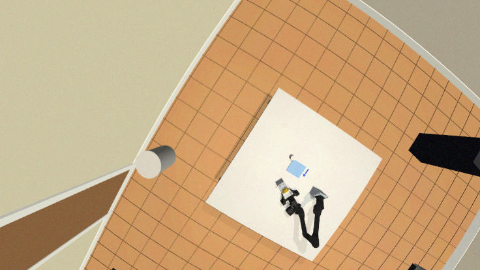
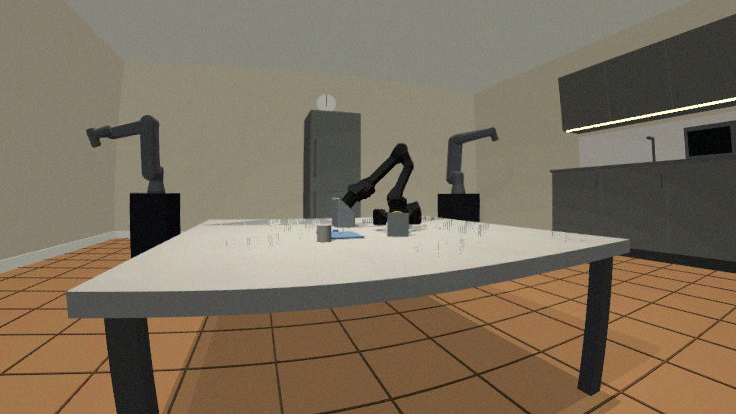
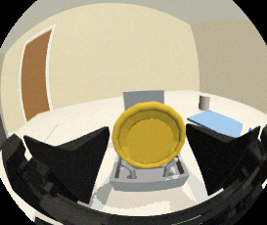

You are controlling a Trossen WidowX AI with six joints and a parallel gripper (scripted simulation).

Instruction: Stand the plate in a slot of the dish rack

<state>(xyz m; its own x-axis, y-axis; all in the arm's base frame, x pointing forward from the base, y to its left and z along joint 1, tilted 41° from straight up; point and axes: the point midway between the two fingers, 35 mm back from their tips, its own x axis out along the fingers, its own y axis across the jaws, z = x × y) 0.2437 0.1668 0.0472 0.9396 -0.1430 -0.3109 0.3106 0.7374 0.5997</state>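
Right now my gripper tip is 10 mm above the yellow plate. From my gripper tip the other things lie so: grey dish rack 30 mm ahead, 10 mm to the right, 30 mm below; then light blue mat 20 mm ahead, 220 mm to the right, 50 mm below.
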